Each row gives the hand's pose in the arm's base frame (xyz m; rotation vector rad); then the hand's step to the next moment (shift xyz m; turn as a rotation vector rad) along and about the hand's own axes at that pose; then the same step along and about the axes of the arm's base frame.
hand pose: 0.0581 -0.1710 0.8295 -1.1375 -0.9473 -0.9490
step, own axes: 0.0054 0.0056 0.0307 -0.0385 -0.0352 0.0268
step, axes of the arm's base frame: 0.0034 0.0304 0.0084 -0.0482 0.0252 -0.0218
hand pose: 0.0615 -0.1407 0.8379 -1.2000 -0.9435 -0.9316
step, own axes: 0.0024 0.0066 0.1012 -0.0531 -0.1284 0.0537
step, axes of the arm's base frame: -0.0021 0.1007 0.0117 -0.1430 0.0415 -0.0026
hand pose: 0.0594 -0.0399 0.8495 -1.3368 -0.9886 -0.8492
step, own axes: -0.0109 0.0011 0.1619 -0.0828 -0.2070 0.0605
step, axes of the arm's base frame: -0.0169 0.1607 -0.0145 -0.2273 0.0412 -0.0009
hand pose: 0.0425 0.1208 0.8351 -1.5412 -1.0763 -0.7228
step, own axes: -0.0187 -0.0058 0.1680 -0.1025 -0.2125 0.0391
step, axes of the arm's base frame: -0.0281 0.1574 -0.0551 -0.2384 0.0155 -0.0106
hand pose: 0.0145 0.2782 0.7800 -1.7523 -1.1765 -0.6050
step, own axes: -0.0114 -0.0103 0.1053 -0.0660 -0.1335 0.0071
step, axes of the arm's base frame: -0.0232 0.0890 -0.0536 -0.1490 -0.0064 0.0002
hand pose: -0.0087 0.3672 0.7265 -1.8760 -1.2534 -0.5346
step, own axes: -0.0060 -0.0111 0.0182 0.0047 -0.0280 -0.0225
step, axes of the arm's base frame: -0.0141 0.0133 -0.0108 -0.0215 -0.0101 0.0274
